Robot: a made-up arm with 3 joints. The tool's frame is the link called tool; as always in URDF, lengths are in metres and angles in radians. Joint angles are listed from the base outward. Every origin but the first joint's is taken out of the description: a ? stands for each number. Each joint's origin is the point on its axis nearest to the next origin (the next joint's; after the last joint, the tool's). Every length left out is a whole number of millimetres.
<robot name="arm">
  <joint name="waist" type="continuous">
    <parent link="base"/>
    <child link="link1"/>
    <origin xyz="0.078 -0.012 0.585" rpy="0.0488 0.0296 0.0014"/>
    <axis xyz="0 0 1"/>
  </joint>
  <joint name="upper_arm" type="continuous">
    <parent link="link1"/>
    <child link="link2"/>
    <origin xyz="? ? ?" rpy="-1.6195 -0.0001 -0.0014"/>
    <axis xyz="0 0 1"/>
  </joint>
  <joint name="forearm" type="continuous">
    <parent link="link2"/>
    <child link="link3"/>
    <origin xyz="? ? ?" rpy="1.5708 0 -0.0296"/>
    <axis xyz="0 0 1"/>
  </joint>
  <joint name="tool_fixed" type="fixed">
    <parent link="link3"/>
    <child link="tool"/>
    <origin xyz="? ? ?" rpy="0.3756 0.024 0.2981"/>
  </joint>
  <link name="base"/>
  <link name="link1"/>
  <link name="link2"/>
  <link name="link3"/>
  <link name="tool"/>
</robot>
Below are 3 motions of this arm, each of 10 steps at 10 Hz.
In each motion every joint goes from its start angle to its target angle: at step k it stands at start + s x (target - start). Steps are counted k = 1, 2, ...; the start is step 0. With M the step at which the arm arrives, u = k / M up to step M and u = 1 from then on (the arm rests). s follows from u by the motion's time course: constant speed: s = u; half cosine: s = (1 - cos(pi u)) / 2; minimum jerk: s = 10 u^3 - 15 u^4 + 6 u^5.
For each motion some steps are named. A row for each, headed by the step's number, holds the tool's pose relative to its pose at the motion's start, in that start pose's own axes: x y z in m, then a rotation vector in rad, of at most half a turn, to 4 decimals.
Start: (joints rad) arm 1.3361 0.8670 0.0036
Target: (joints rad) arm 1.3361 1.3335 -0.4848
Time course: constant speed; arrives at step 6
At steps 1, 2, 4, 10:
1: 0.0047 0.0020 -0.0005 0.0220 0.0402 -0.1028
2: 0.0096 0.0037 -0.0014 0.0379 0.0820 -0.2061
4: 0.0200 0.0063 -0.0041 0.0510 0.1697 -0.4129
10: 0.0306 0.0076 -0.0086 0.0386 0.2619 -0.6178

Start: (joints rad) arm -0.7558 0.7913 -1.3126
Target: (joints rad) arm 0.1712 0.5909 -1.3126
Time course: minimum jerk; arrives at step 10
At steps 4, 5, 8, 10:
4: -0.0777 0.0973 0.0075 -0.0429 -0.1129 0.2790
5: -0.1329 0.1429 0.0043 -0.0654 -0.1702 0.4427
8: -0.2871 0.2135 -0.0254 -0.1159 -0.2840 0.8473
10: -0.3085 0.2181 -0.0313 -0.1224 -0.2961 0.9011

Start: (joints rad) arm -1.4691 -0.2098 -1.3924
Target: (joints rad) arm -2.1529 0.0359 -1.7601
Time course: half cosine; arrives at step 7
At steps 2, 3, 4, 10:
2: 0.0218 -0.0386 0.0205 -0.0546 -0.0743 -0.1816
3: 0.0395 -0.0823 0.0444 -0.1099 -0.1528 -0.3765
4: 0.0516 -0.1332 0.0731 -0.1681 -0.2388 -0.5946
10: 0.0521 -0.2255 0.1270 -0.2634 -0.3847 -0.9794

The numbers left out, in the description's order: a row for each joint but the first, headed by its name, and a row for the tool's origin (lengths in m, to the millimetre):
upper_arm: 0.296 -0.287 0
forearm: 0.036 -0.045 0
tool: -0.041 0.004 0

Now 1 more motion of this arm.
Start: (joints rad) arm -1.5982 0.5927 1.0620
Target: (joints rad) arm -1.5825 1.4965 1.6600
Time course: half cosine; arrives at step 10
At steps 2, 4, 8, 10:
2: 0.0005 -0.0061 0.0011 0.0832 0.0374 0.0501
4: 0.0025 -0.0226 0.0008 0.3053 0.1139 0.1877
8: 0.0082 -0.0553 -0.0172 0.8133 0.1628 0.5142
10: 0.0091 -0.0594 -0.0224 0.9001 0.1530 0.5703

